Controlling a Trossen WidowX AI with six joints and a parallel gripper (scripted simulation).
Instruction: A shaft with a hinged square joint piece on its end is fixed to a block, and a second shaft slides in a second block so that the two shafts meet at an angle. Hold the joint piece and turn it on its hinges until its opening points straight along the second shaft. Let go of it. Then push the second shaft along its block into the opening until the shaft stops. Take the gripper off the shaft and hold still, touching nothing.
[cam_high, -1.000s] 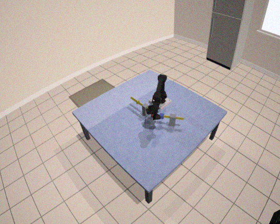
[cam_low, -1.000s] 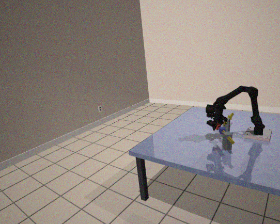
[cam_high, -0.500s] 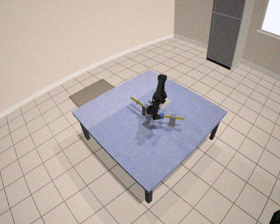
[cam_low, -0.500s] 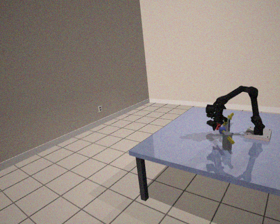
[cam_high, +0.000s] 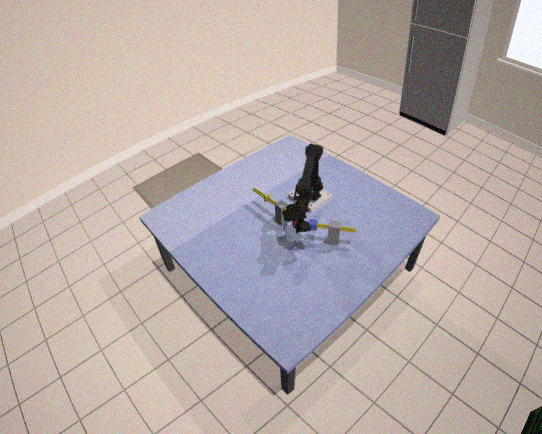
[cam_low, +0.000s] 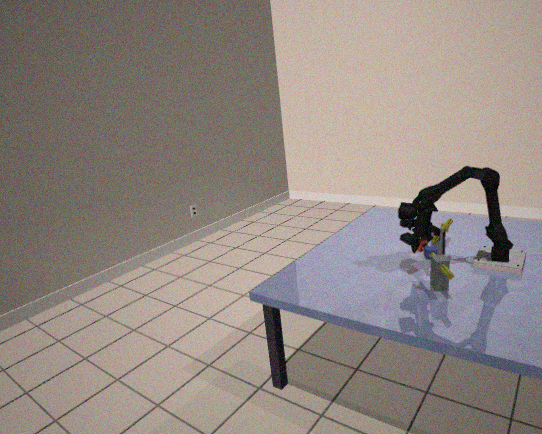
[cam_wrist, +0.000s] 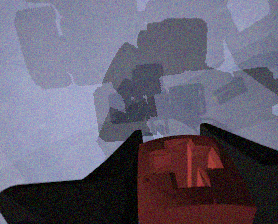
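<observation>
My gripper tip is now 3 cm below the red joint piece, 2 cm past it and 1 cm to the right of it.
</observation>
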